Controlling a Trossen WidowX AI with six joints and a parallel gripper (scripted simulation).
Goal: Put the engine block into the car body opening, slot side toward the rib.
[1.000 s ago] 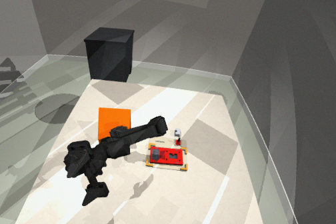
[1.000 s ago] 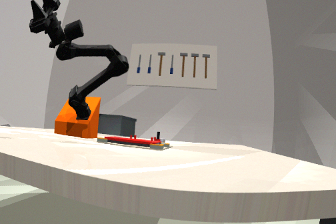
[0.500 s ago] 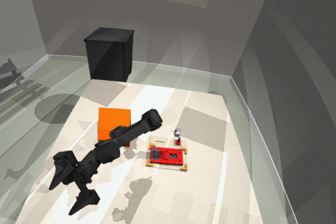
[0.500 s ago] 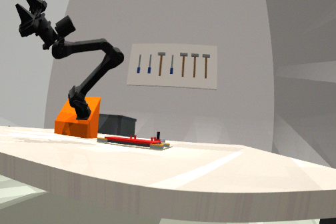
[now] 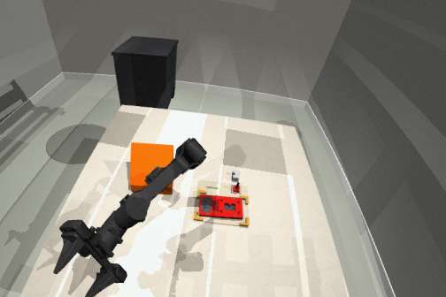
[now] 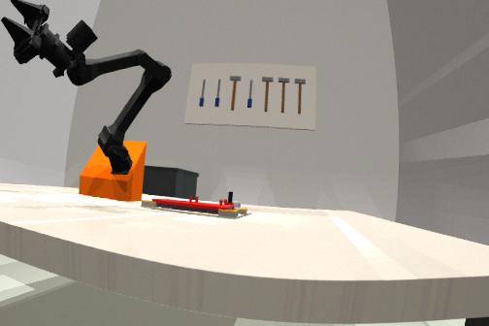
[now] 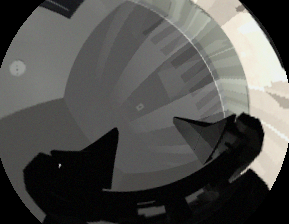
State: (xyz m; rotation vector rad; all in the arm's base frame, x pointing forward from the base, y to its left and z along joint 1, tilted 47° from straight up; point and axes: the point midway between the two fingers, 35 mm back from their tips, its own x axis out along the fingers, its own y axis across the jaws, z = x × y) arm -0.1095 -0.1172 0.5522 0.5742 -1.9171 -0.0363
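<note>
My gripper tip is 50 cm short of the engine block, 58 cm to the right of it and 38 cm above it.
</note>
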